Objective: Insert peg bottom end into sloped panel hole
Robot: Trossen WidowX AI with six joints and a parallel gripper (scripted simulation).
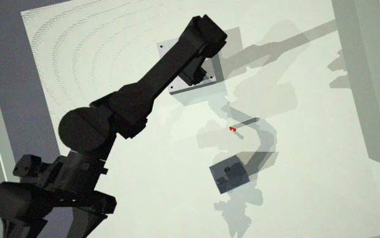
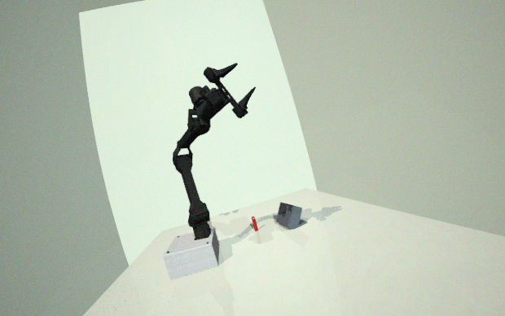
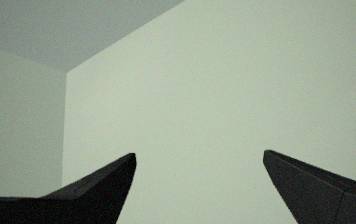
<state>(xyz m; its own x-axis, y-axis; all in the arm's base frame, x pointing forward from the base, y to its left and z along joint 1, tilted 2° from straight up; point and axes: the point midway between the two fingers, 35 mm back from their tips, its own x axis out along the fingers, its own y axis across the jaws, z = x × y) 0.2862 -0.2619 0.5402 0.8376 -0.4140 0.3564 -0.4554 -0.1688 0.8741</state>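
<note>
The peg lies 590 mm below my gripper tip, 400 mm to the left of it and 90 mm behind it. The rest, counted from my gripper tip: panel: 590 mm below, 360 mm to the left, 90 mm ahead.
</note>
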